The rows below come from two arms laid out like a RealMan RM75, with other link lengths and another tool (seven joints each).
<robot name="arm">
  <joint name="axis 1" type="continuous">
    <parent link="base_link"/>
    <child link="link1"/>
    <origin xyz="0 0 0.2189" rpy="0 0 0"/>
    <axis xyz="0 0 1"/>
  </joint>
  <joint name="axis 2" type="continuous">
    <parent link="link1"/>
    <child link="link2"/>
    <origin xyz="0 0 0" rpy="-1.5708 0 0"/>
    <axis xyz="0 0 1"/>
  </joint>
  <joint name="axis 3" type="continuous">
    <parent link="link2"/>
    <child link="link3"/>
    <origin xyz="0 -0.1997 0" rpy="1.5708 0 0"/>
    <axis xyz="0 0 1"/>
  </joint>
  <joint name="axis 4" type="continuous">
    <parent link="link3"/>
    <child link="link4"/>
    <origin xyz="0 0 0" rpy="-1.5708 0 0"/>
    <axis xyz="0 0 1"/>
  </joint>
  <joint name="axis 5" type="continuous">
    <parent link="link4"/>
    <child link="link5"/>
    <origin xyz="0 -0.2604 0" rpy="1.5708 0 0"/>
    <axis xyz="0 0 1"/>
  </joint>
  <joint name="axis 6" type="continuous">
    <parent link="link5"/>
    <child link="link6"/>
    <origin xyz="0 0 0" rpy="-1.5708 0 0"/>
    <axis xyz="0 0 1"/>
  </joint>
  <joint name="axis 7" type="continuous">
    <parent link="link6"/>
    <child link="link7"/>
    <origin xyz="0 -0.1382 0" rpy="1.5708 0 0"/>
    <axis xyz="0 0 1"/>
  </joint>
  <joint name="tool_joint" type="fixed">
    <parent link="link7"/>
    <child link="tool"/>
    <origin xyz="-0.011 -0.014 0.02" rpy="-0.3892 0 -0.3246"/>
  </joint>
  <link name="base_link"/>
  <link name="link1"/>
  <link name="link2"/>
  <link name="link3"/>
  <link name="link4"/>
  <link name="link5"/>
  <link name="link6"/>
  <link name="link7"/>
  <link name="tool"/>
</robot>
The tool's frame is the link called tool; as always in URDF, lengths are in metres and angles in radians. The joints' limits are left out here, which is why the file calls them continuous.
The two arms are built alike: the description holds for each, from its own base.
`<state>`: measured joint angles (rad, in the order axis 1, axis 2, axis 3, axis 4, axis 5, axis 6, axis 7); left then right.
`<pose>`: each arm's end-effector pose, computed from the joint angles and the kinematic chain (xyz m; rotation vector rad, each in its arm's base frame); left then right.
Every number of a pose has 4 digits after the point. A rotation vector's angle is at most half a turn.
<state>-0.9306 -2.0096 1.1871 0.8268 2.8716 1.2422 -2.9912 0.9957 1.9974 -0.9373 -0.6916 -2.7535 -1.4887 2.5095</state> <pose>-0.1871 0.4546 0.0188 -2.0364 -1.7605 -0.0615 0.1795 0.4438 0.0040 2.7997 -1.0128 0.3903</pose>
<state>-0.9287 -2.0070 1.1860 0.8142 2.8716 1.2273 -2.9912 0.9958 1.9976 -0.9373 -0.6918 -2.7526 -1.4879 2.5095</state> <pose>-0.1911 0.4553 0.0186 -2.0287 -1.7608 -0.0662 0.1792 0.4439 0.0039 2.8006 -1.0121 0.3887</pose>
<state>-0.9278 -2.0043 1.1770 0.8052 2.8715 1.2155 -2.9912 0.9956 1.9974 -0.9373 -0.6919 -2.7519 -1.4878 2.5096</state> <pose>-0.1941 0.4564 0.0197 -2.0187 -1.7644 -0.0799 0.1792 0.4439 0.0039 2.8008 -1.0124 0.3877</pose>
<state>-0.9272 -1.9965 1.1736 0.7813 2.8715 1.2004 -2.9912 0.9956 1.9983 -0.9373 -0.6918 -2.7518 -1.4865 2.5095</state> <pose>-0.2013 0.4566 0.0205 -2.0025 -1.7722 -0.0788 0.1791 0.4440 0.0035 2.8014 -1.0117 0.3869</pose>
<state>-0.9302 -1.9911 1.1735 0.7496 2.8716 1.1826 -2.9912 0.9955 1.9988 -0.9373 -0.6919 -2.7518 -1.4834 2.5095</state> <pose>-0.2084 0.4562 0.0186 -1.9902 -1.7810 -0.0713 0.1791 0.4444 0.0034 2.8044 -1.0111 0.3858</pose>
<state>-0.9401 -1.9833 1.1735 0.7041 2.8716 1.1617 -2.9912 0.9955 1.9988 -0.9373 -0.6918 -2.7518 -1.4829 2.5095</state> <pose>-0.2162 0.4558 0.0159 -1.9769 -1.7920 -0.0579 0.1791 0.4444 0.0034 2.8048 -1.0111 0.3857</pose>
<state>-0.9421 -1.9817 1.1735 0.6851 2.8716 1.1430 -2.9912 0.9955 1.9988 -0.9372 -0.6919 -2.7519 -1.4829 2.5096</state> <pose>-0.2199 0.4563 0.0143 -1.9717 -1.7909 -0.0607 0.1791 0.4444 0.0034 2.8049 -1.0113 0.3857</pose>
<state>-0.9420 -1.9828 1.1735 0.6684 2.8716 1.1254 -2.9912 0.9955 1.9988 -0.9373 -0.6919 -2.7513 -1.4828 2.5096</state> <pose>-0.2236 0.4560 0.0117 -1.9674 -1.7922 -0.0632 0.1790 0.4445 0.0034 2.8050 -1.0110 0.3849</pose>
